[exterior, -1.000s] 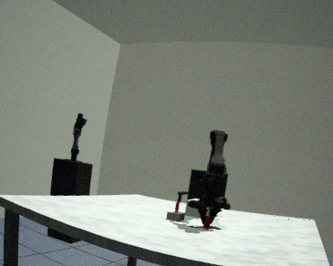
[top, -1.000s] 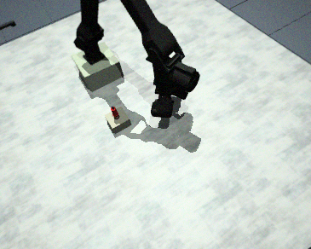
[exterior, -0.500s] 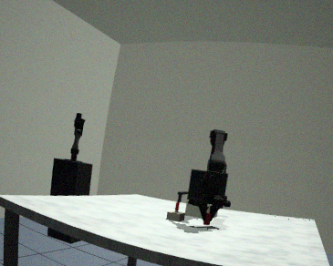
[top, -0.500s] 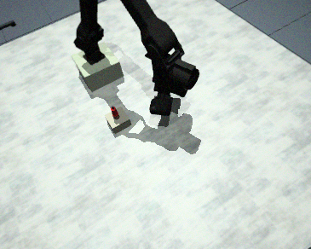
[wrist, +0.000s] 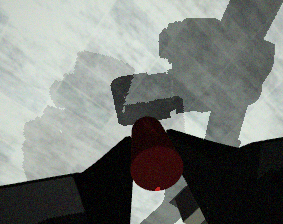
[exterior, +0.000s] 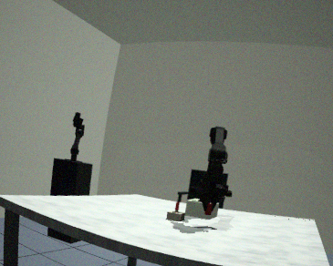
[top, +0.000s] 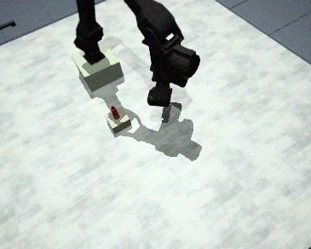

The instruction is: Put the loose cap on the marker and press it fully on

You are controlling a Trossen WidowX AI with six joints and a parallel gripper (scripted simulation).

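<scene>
My gripper tip is 16 cm to the left of the red marker and 7 cm past it. The rest, counted from my gripper tip: holder block (16 cm to the right, 7 cm behind, 6 cm below); then red cap (1 cm above).
</scene>
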